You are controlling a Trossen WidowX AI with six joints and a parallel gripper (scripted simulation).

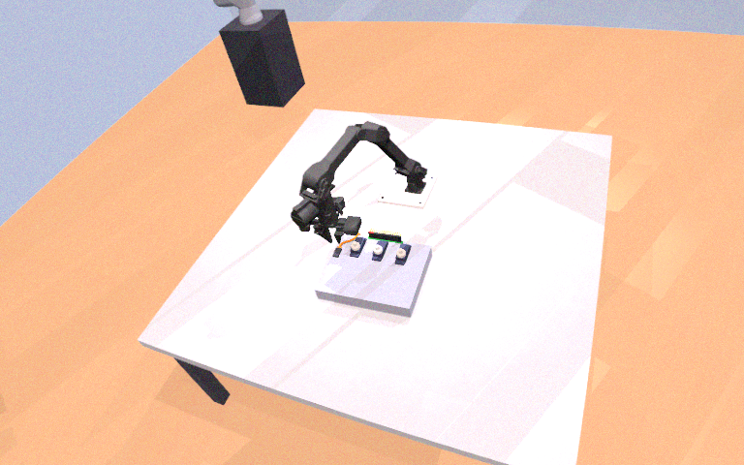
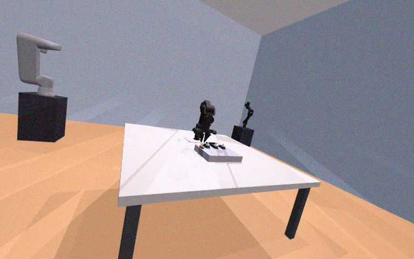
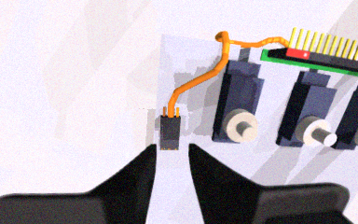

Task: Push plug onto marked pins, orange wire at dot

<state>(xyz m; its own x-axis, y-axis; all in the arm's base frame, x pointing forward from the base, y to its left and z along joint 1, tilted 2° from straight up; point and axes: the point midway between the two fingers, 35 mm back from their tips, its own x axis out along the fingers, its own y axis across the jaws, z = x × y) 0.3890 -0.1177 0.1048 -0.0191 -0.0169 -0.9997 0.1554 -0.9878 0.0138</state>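
The red band lies 80 mm to the left of my gripper tip, 80 mm behind it and 20 mm below it. The rest, counted from my gripper tip: printed holder (140 mm to the left, 70 mm below, 70 mm ahead).
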